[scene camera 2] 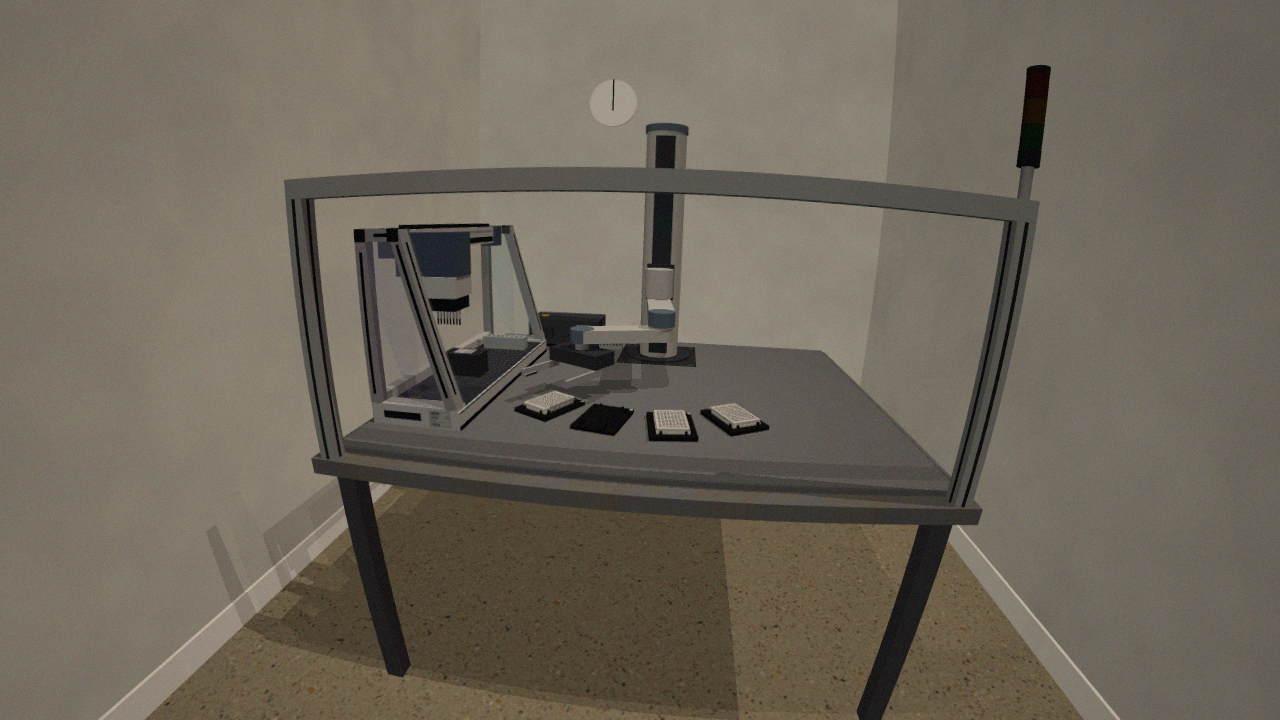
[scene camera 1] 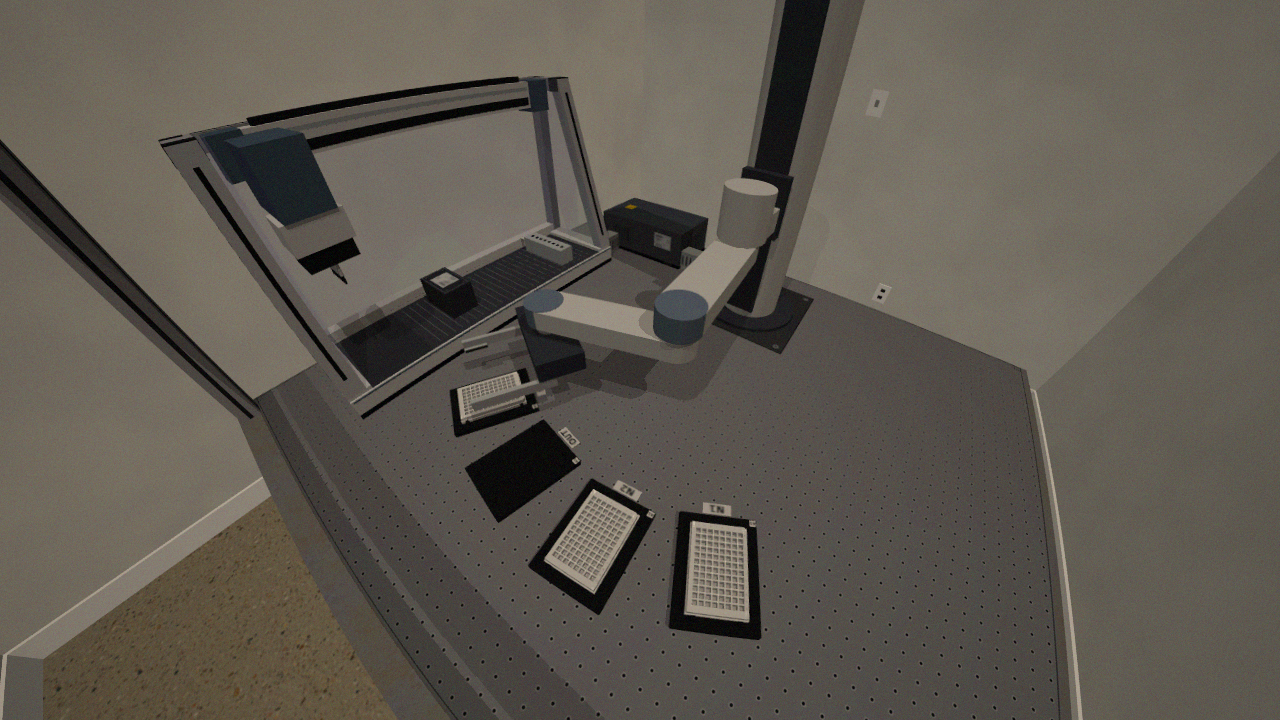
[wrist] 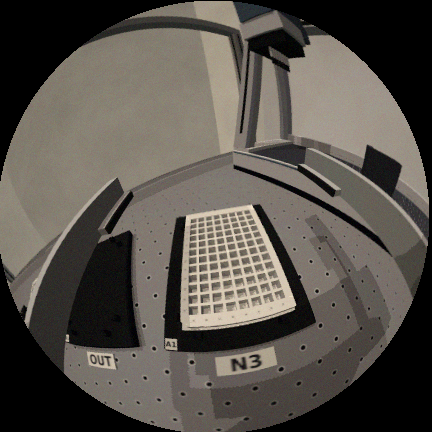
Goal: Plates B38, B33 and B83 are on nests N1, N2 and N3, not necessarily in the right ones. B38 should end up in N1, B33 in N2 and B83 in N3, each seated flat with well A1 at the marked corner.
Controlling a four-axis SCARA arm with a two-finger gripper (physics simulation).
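Where they show: gripper, fingertip midpoint: (scene camera 2: 543,378) (scene camera 1: 467,373) (wrist: 214,164); arm's base, origin of the base link: (scene camera 2: 658,357) (scene camera 1: 746,307).
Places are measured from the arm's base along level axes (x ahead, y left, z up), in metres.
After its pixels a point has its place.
A white plate (scene camera 1: 490,396) (scene camera 2: 549,402) @(x 0.663, y -0.267, z 0.036 m) (wrist: 235,265) @(x 0.637, y -0.269, z 0.028 m) lies on nest N3 (scene camera 1: 474,428) @(x 0.716, y -0.237, z 0.023 m) (wrist: 240,338) @(x 0.584, y -0.232, z 0.025 m) and looks flat; its code and well letters are not readable. The nest's A1 tag (wrist: 171,344) @(x 0.607, y -0.185, z 0.025 m) is at its near left corner in the wrist view. My gripper (scene camera 1: 469,374) @(x 0.669, y -0.281, z 0.108 m) (scene camera 2: 546,376) @(x 0.669, y -0.281, z 0.108 m) (wrist: 214,164) @(x 0.669, y -0.281, z 0.108 m) is open and empty, above that plate with its fingers spread wide to either side. A second plate (scene camera 1: 593,540) @(x 0.732, y 0.076, z 0.029 m) (scene camera 2: 671,421) @(x 0.746, y 0.075, z 0.039 m) lies on nest N2 (scene camera 1: 597,603) @(x 0.794, y 0.134, z 0.025 m), and a third (scene camera 1: 718,570) @(x 0.664, y 0.245, z 0.038 m) (scene camera 2: 735,414) @(x 0.670, y 0.245, z 0.039 m) on nest N1 (scene camera 1: 716,628) @(x 0.726, y 0.280, z 0.025 m). Their codes are unreadable.
The OUT nest (scene camera 1: 522,468) @(x 0.715, y -0.100, z 0.025 m) (scene camera 2: 602,419) @(x 0.728, y -0.106, z 0.025 m) (wrist: 102,295) @(x 0.684, y -0.125, z 0.025 m) is empty between N3 and N2. A framed liquid handler (scene camera 1: 362,404) @(x 0.834, y -0.450, z 0.045 m) (scene camera 2: 416,414) @(x 0.850, y -0.572, z 0.048 m) stands beside N3, with a dark block (scene camera 1: 449,292) @(x 0.553, y -0.516, z 0.131 m) on its deck. A dark box (scene camera 1: 653,231) @(x -0.036, y -0.350, z 0.110 m) (scene camera 2: 572,327) stands near the arm's column.
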